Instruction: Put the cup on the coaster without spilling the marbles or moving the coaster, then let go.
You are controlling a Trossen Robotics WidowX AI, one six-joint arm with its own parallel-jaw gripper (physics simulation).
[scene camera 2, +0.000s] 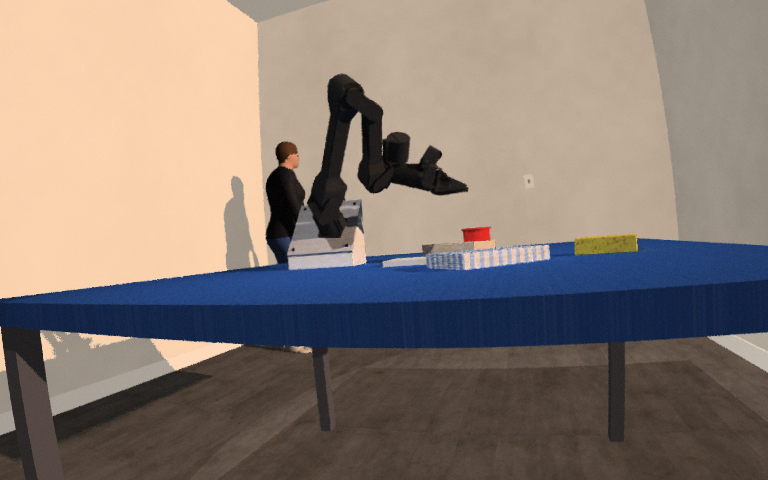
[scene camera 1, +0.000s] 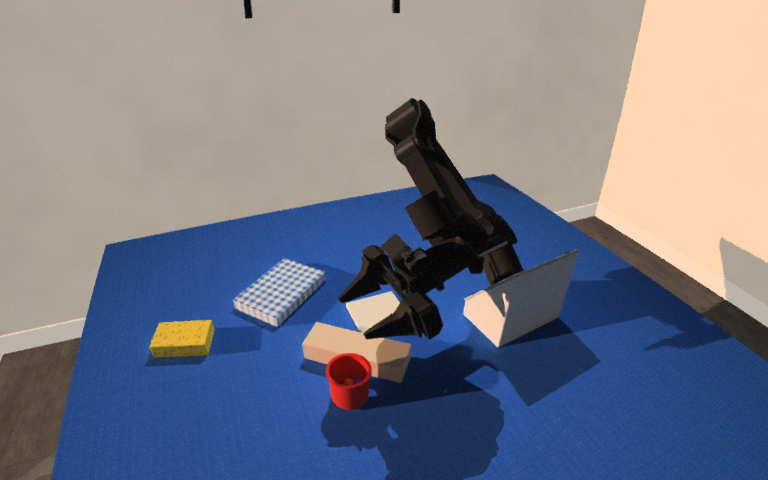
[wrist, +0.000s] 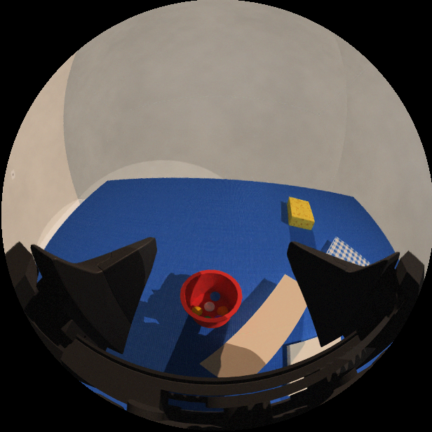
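Observation:
The red cup stands upright on the blue table, close beside a tan block. Several coloured marbles lie inside it. A thin off-white square, which looks like the coaster, lies flat on the other side of the block, nearer the arm's base. My gripper is open and empty, its fingers wide apart. It hangs well above the table, higher than the cup. In the wrist view the cup shows low between the fingers. The right finger and gripper body hide part of the coaster.
The tan block lies between the cup and the coaster. A blue-and-white checkered slab and a yellow sponge lie farther off. A white angled mount stands at the arm's base.

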